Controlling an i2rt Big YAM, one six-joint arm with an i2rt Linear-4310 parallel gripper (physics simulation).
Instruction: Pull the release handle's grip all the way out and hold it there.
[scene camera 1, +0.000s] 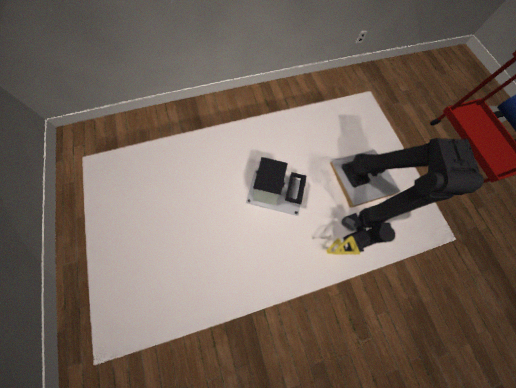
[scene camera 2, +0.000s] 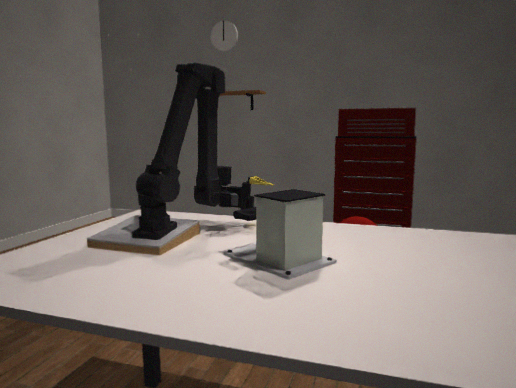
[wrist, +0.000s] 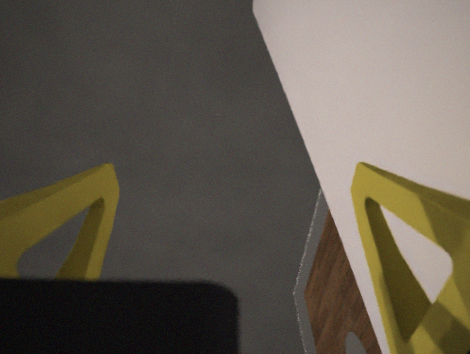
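The release handle's black rectangular grip (scene camera 1: 289, 189) stands at the right side of a pale green box (scene camera 1: 266, 194) (scene camera 2: 304, 235) with a black top, in scene camera 1. How it joins the box is too small to tell. The grip does not show in scene camera 2 or the wrist view. My gripper (scene camera 1: 331, 250) (wrist: 234, 176) is open and empty, apart from the grip, to its lower right in scene camera 1. Its yellow fingers are spread wide in the wrist view. In scene camera 2 one yellow finger (scene camera 2: 260, 181) shows behind the box; the other is hidden.
The box stands on a grey base plate (scene camera 1: 283, 207) (scene camera 2: 239, 253) with dark corner bolts. My arm's base stands on a wood-edged board (scene camera 1: 382, 186) (scene camera 2: 112, 242) on the white table (scene camera 1: 165, 260) (scene camera 2: 410, 300). A red cabinet (scene camera 2: 375, 170) and red cart (scene camera 1: 487, 137) stand beyond the table.
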